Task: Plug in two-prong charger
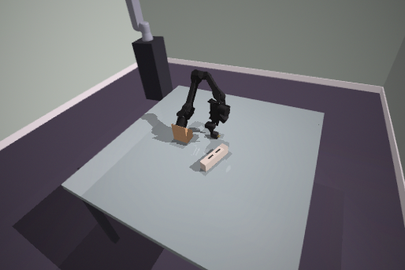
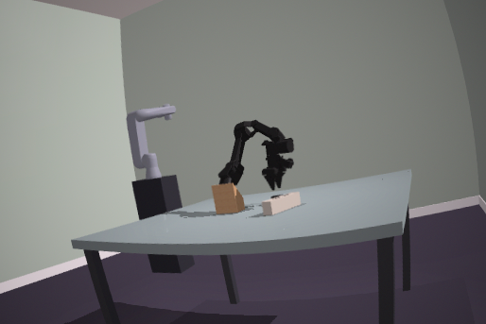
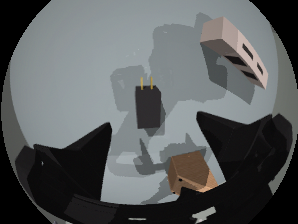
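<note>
My gripper tip is now 50 mm above the black two-prong charger and 10 mm short of it.
</note>
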